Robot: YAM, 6 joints.
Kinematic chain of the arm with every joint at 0, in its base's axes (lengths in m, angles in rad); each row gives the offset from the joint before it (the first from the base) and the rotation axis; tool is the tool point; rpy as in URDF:
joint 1: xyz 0 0 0.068 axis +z
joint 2: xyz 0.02 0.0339 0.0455 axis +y
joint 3: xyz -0.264 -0.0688 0 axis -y
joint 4: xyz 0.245 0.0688 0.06 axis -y
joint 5: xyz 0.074 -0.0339 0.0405 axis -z
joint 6: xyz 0.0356 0 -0.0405 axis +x
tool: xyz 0 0 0 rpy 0 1.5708 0
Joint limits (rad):
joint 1: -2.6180..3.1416
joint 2: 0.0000..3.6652
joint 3: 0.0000..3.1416
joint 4: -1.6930..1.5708
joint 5: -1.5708..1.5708
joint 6: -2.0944..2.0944
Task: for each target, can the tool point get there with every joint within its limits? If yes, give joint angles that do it. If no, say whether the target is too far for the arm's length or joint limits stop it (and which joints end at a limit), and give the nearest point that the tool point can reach.
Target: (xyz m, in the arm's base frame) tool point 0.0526 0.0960 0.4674
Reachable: yes | joints 1.3869 0.8081 1.3262 -0.6427 1.2894 0.3821
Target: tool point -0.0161 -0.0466 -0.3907
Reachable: no: joint limits stop it (at a limit: joint 2) | nearest point -0.0254 -0.0735 -0.3375 | short by 0.060 m
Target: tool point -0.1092 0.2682 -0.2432
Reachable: yes | joints 2.0507 3.2676 1.7082 -0.6304 0.8599 0.8586
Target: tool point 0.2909 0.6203 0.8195
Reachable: no: too far | nearest point 0.1907 0.4067 0.5690 | short by 0.344 m
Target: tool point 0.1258 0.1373 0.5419
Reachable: yes | joints 0.9006 1.0973 1.6305 -0.3717 0.3838 -0.4228
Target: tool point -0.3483 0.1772 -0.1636
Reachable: yes | joints 2.5968 3.2026 2.1172 -1.1878 -0.9489 -1.1040
